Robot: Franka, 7 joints.
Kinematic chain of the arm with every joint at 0, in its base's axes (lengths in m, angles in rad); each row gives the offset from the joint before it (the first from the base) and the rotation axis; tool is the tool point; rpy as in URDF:
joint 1: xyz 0 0 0.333 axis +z
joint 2: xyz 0 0 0 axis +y
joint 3: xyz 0 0 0.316 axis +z
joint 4: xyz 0.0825 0 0 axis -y
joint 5: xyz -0.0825 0 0.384 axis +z
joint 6: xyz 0 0 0 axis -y
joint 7: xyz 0.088 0 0 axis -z
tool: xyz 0 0 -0.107 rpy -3.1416 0 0
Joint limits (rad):
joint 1: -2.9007..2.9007
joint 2: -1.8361..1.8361
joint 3: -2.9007..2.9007
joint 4: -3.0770..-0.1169
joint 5: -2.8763..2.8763
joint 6: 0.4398..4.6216
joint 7: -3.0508..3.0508
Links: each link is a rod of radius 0.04 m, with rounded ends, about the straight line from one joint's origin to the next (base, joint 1, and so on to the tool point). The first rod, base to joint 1, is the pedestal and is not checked.
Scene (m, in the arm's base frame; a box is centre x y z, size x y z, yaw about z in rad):
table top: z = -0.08
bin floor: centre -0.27 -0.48 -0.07 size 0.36 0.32 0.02 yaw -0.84
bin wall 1: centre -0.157 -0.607 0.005 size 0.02 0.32 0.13 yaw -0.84
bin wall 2: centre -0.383 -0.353 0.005 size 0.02 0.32 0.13 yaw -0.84
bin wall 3: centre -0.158 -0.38 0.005 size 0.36 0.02 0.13 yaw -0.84
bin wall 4: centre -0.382 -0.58 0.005 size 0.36 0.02 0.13 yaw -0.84
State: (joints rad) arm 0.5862 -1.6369 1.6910 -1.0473 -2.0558 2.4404 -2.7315
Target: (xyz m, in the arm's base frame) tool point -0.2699 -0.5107 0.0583
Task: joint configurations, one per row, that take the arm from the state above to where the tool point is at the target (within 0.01 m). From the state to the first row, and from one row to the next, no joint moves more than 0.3 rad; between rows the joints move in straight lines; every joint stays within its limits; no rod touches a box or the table.
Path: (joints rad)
1: 0.8722 -1.4088 1.8555 -1.2563 -2.0892 2.6169 -2.7315
2: 1.1582 -1.1808 2.0199 -1.4652 -2.1226 2.7933 -2.7315
3: 1.4441 -0.9527 2.1844 -1.6742 -2.1560 2.9698 -2.7315
4: 1.7301 -0.7247 2.3489 -1.8831 -2.1894 3.1462 -2.7315
5: 1.6799 -1.0127 2.4445 -1.7640 -2.1476 3.0354 -2.7315

